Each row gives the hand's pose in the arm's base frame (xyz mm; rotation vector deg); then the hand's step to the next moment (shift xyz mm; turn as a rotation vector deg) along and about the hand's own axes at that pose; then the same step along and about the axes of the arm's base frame.
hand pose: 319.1 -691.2 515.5 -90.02 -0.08 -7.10
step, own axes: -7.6 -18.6 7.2 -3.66 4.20 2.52
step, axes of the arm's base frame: -8.5 7.9 17.9 -3.11 2.77 -4.48
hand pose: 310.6 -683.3 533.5 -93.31 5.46 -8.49
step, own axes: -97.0 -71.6 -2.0 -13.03 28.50 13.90
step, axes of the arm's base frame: -98.2 17.3 67.9 -9.92 13.88 -29.74
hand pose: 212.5 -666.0 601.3 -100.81 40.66 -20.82
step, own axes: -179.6 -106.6 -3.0 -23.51 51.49 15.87
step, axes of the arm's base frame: -110.4 128.8 121.8 -23.21 18.04 -50.91
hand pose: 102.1 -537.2 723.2 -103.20 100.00 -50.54
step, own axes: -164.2 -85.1 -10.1 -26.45 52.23 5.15
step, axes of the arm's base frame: 54.2 170.2 49.0 -31.47 21.95 -44.52
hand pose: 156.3 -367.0 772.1 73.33 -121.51 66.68
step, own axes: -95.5 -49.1 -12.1 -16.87 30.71 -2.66
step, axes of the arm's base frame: 89.1 48.9 -36.7 -18.28 18.24 -23.83
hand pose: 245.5 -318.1 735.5 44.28 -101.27 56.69
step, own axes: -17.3 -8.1 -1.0 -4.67 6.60 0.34
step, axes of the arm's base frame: 13.4 -1.7 -13.5 -3.93 3.20 -6.31
